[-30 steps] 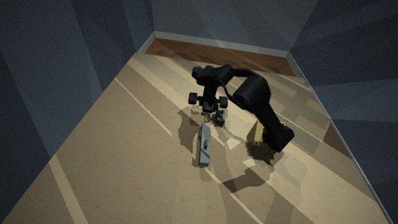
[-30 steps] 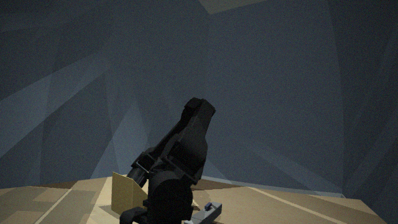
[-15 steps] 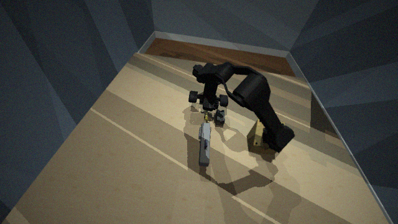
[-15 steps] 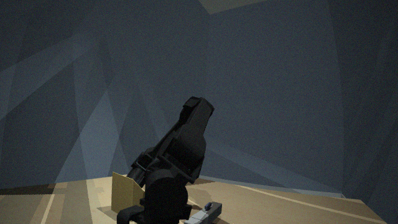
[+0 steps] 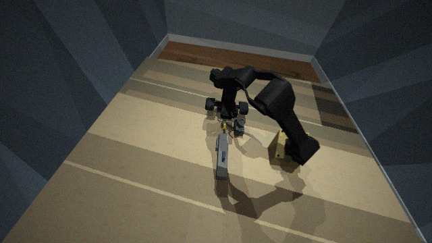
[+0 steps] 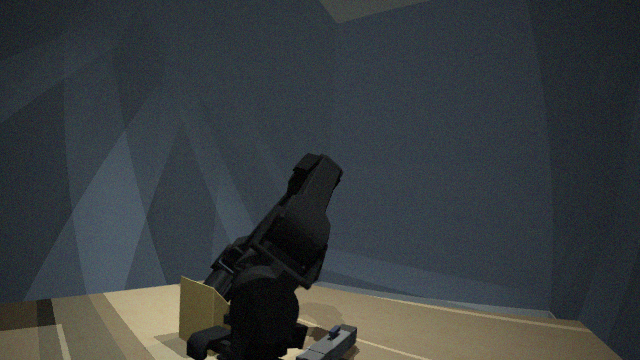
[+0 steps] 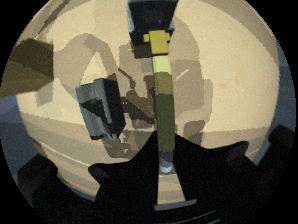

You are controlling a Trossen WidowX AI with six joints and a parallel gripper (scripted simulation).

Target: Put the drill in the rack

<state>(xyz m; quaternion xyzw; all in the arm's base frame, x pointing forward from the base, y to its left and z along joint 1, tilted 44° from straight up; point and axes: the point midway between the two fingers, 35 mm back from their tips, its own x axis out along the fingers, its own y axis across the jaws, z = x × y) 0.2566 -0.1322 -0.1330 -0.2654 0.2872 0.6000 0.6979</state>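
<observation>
Now: the drill 40 mm to the left of my gripper tip and 30 mm above it. Also, from my gripper tip: grey housing 200 mm to the left, 20 mm ahead, 10 mm above; small grey rack 70 mm behind, 40 mm to the left, 10 mm below; key 230 mm to the left, 30 mm above, 20 mm ahead.
</observation>
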